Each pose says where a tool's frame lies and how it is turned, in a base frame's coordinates. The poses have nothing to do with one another.
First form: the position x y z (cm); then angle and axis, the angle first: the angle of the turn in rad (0 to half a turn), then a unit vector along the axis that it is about.
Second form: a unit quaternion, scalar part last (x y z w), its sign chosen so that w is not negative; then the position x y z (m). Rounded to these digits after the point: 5 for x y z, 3 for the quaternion.
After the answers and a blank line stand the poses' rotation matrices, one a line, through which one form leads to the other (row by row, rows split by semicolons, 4 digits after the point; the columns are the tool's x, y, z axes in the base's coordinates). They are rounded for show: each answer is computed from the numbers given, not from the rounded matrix.
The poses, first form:
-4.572 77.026 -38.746 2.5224 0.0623 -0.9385 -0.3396
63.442 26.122 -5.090 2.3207 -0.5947 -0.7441 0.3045
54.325 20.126 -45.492 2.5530 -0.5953 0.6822 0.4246
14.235 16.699 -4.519 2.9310 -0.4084 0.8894 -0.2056
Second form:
0.059 -0.894 -0.323 0.305 -0.04572 0.77026 -0.38746
-0.545 -0.682 0.279 0.399 0.63442 0.26122 -0.05090
-0.570 0.653 0.406 0.290 0.54325 0.20126 -0.45492
-0.406 0.884 -0.204 0.105 0.14235 0.16699 -0.04519

-0.8073 0.0910 -0.5831; -0.3032 0.7837 0.5421; 0.5063 0.6144 -0.6051
-0.0869 0.5213 -0.8490; 0.9669 0.2494 0.0542; 0.2400 -0.8161 -0.5257
-0.1826 -0.9796 -0.0842; -0.5081 0.0207 0.8610; -0.8417 0.2001 -0.5015
-0.6480 -0.6754 0.3520; -0.7613 0.5865 -0.2763; -0.0198 -0.4470 -0.8943

